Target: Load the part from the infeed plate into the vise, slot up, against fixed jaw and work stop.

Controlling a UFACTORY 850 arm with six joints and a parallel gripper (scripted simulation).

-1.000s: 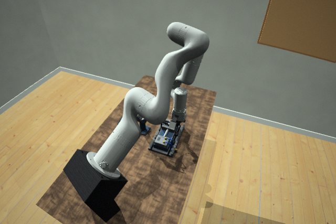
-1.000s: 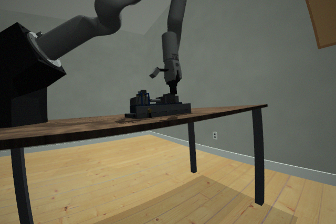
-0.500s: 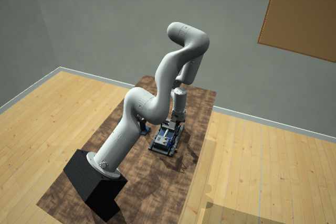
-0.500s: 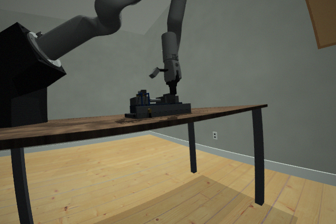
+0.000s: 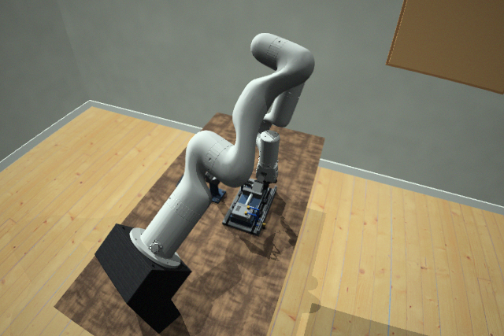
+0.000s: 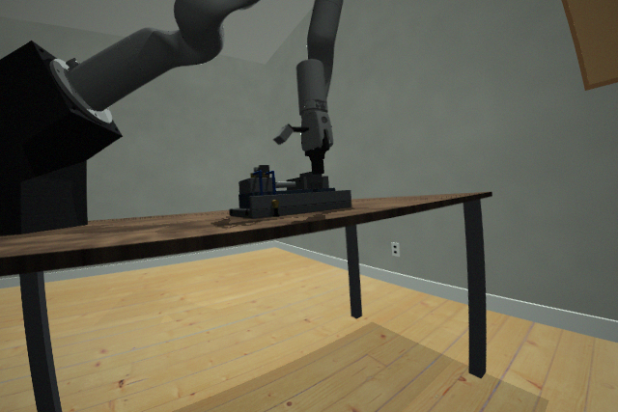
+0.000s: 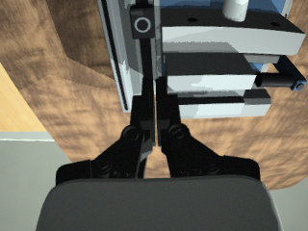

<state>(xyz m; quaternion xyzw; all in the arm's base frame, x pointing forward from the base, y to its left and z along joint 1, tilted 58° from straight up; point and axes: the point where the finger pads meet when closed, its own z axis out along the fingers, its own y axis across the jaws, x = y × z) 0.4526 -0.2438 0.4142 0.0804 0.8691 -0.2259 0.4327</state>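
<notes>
The moving jaw lies 7 cm to the left of my hand and 4 cm below it. Round my hand: cylinder rod (5 cm behind, 9 cm to the left, 4 cm below); then work stop (5 cm ahead, 9 cm to the left, 3 cm below); then part (2 cm ahead, 3 cm to the left, 2 cm below).
</notes>
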